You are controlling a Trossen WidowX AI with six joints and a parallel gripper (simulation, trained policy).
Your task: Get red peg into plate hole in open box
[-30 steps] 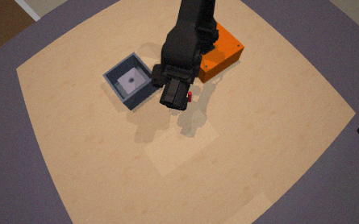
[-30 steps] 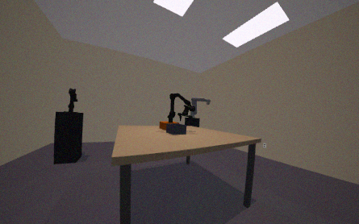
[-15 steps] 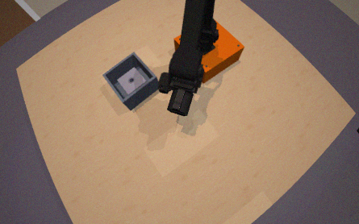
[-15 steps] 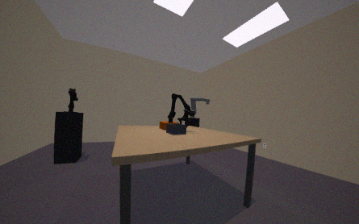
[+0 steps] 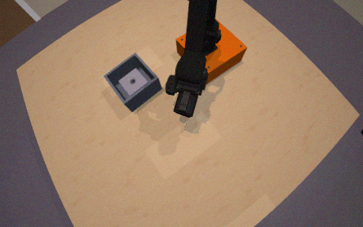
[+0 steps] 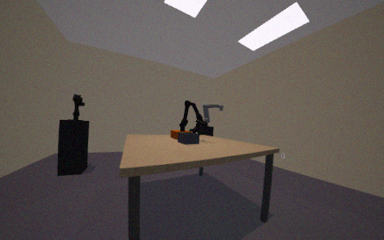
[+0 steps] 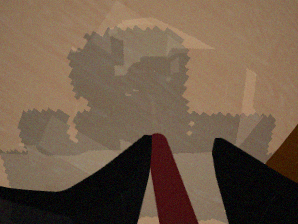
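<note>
Now: the red peg 20 mm above my gripper tip and 10 mm to the left of it. Also, from my gripper tip: plate: 180 mm to the right, 160 mm ahead, 20 mm above; box: 180 mm to the right, 160 mm ahead, 10 mm above.
</note>
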